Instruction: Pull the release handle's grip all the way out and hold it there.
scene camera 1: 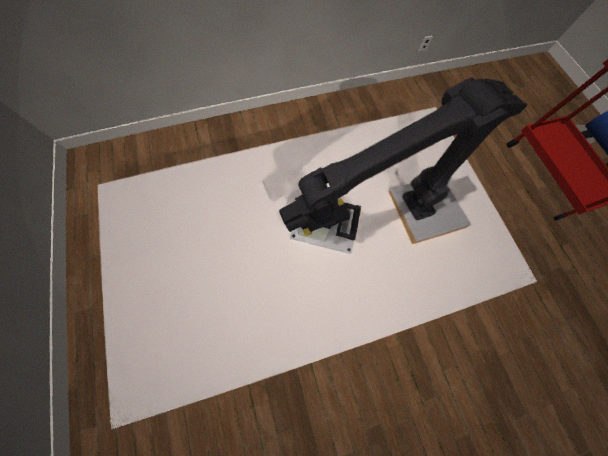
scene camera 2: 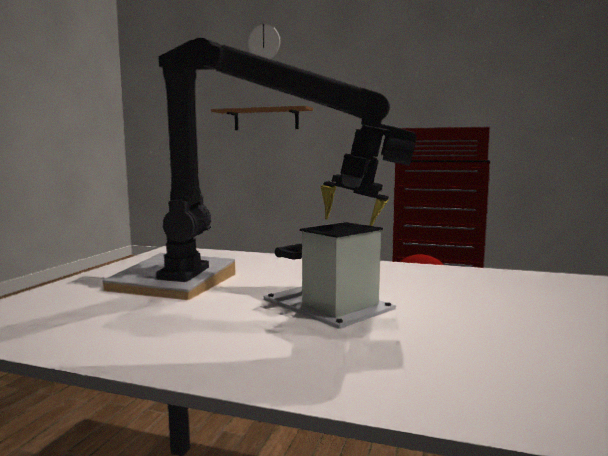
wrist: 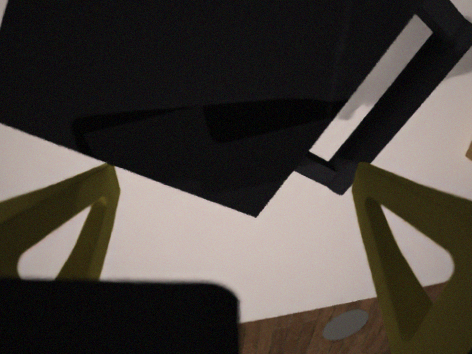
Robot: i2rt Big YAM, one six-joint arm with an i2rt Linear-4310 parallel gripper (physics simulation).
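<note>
The release handle's grip [scene camera 1: 356, 222] [scene camera 2: 288, 251] [wrist: 392, 110] is a black rectangular frame. It sticks out from the upper part of a pale green box [scene camera 1: 320, 233] [scene camera 2: 340, 272] on the side facing the arm's base. The box has a black top and stands on a grey plate [scene camera 1: 335, 245] [scene camera 2: 362, 314]. My gripper [scene camera 1: 324, 217] [scene camera 2: 350, 221] [wrist: 235, 176] is open and empty, pointing down above the box top, its yellow fingers wide apart. In the wrist view the right fingertip appears near the grip's lower corner. Part of the grip's inner side is hidden by the box top.
The arm's base stands on a grey-topped wooden block [scene camera 1: 442, 227] [scene camera 2: 145, 290] on the white table [scene camera 1: 200, 300] [scene camera 2: 475, 350]. A red cart [scene camera 1: 565, 165] is beyond the table. A red tool cabinet [scene camera 2: 441, 200] and a wall shelf [scene camera 2: 262, 109] are in the background.
</note>
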